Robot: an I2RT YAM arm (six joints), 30 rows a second.
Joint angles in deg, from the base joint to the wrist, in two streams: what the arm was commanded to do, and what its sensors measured. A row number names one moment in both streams.
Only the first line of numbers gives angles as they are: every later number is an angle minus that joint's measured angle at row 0.
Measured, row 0:
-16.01 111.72 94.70 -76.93 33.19 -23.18
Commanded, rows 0 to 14:
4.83 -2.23 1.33 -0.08 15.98 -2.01
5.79 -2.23 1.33 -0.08 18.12 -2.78
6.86 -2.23 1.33 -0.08 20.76 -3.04
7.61 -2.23 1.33 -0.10 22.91 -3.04
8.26 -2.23 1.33 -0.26 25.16 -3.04
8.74 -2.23 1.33 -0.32 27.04 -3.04
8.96 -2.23 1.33 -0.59 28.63 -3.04
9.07 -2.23 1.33 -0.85 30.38 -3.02
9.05 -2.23 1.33 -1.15 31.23 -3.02
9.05 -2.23 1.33 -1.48 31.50 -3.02
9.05 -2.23 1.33 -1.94 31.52 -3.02
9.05 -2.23 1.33 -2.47 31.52 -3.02
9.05 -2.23 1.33 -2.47 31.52 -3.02
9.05 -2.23 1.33 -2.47 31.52 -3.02
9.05 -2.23 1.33 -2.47 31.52 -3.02
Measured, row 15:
8.96 0.00 0.00 -2.31 27.43 -2.71
